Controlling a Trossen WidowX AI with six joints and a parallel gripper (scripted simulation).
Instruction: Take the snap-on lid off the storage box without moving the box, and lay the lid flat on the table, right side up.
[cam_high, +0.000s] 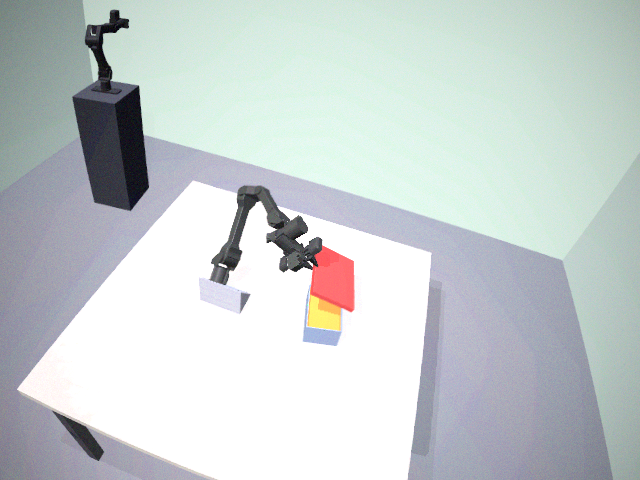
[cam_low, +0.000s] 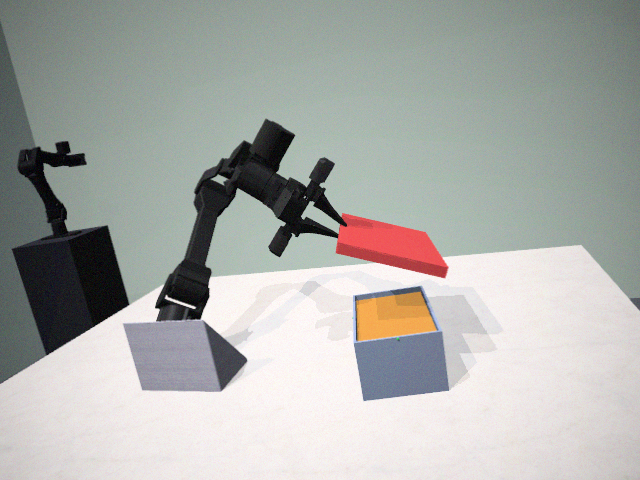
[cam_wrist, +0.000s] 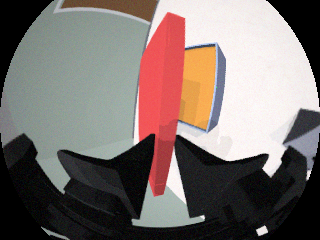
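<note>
The red lid is 70 mm ahead of my gripper tip, 30 mm below it and 10 mm to the left of it. From my gripper tip the other things lie so: blue-grey storage box 180 mm below, 70 mm ahead, 60 mm to the right.
</note>
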